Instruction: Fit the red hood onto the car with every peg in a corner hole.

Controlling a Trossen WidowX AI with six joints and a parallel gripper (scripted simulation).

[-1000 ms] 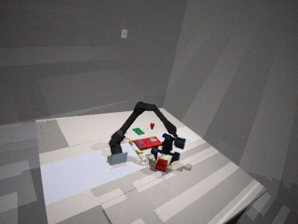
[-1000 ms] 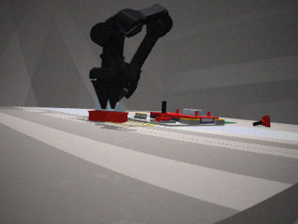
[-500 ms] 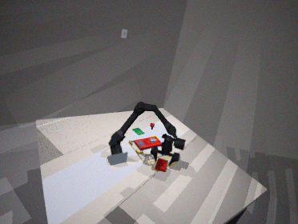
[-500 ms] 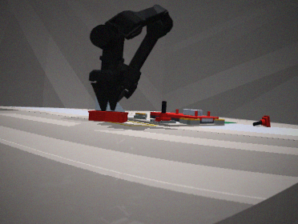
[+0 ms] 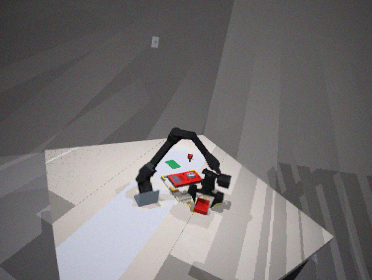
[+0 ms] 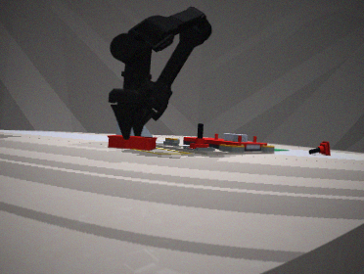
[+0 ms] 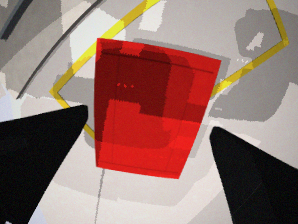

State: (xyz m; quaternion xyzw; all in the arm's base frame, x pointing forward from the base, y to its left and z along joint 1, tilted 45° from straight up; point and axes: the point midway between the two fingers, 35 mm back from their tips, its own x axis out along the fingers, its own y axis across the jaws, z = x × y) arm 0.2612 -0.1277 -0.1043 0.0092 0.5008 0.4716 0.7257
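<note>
My gripper tip is now right at the hood. From my gripper tip the other things lie so: engine block: 90 mm ahead, 250 mm to the left; green patch: 70 mm ahead, 430 mm to the left, 20 mm below.
</note>
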